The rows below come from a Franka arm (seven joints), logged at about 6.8 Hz.
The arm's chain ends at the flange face. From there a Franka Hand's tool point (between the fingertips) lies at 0.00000 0.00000 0.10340 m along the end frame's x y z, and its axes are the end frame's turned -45 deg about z.
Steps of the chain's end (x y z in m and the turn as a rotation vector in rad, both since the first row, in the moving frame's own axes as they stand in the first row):
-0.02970 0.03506 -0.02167 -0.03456 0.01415 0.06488
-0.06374 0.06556 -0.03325 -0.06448 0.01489 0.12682
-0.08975 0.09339 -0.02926 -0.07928 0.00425 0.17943
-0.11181 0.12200 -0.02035 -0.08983 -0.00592 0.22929
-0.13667 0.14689 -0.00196 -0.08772 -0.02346 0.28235
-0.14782 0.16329 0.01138 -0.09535 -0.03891 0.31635
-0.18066 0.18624 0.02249 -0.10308 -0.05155 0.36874
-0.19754 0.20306 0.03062 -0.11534 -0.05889 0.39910
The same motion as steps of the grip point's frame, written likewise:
-0.04740 0.00730 -0.02174 -0.03444 -0.01443 0.06488
-0.09541 0.00684 -0.03348 -0.05612 -0.03507 0.12682
-0.13550 0.00815 -0.02958 -0.05906 -0.05305 0.17943
-0.17296 0.01248 -0.02077 -0.05933 -0.06771 0.22929
-0.20918 0.01072 -0.00238 -0.04544 -0.07862 0.28235
-0.23027 0.01345 0.01084 -0.03991 -0.09494 0.31635
-0.27115 0.00556 0.02181 -0.03644 -0.10934 0.36874
-0.29645 0.00541 0.02977 -0.03992 -0.12320 0.39910

